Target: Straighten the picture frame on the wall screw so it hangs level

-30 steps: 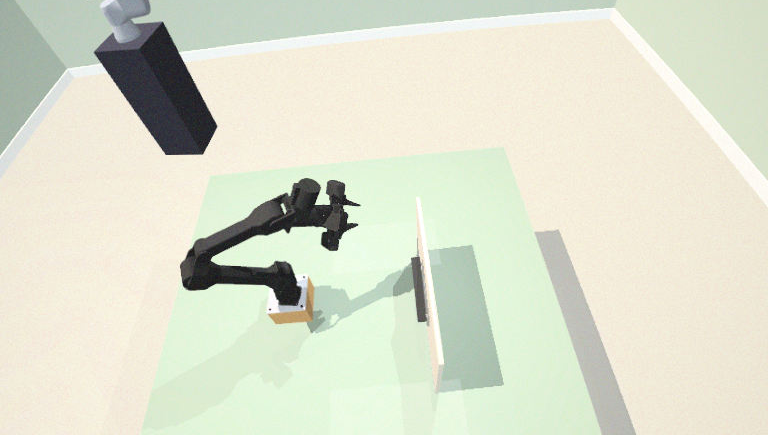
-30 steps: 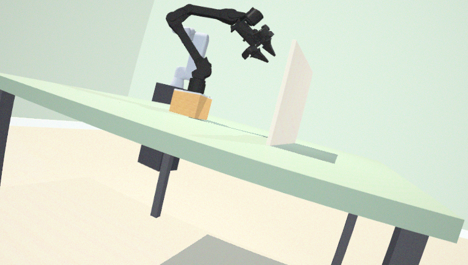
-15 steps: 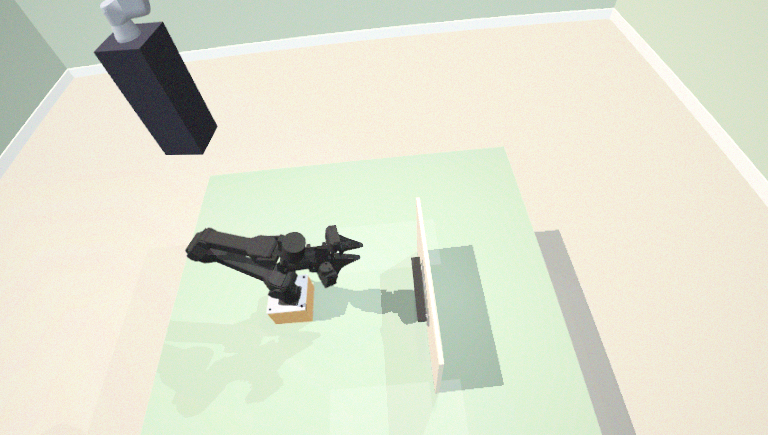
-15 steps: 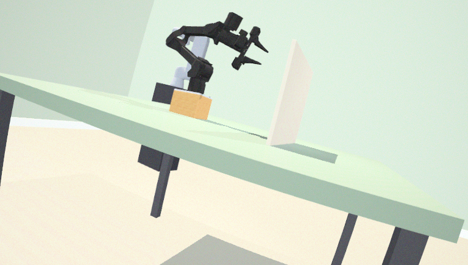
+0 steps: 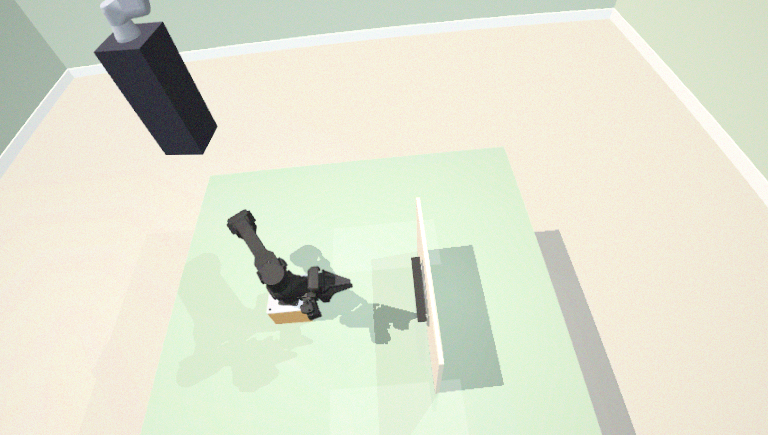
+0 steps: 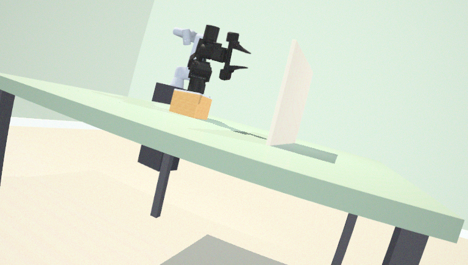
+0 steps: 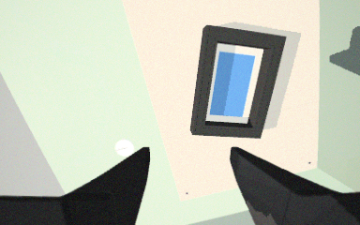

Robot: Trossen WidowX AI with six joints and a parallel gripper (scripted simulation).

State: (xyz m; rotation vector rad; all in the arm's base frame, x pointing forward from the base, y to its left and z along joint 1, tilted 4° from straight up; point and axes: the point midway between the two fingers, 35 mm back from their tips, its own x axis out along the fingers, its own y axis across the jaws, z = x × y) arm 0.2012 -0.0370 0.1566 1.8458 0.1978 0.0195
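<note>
Right now the picture frame is 190 mm ahead of my gripper tip, 100 mm below it and 30 mm to the left of it. The rest, counted from my gripper tip: cream wall panel 200 mm ahead, 110 mm below, 20 mm to the left.
</note>
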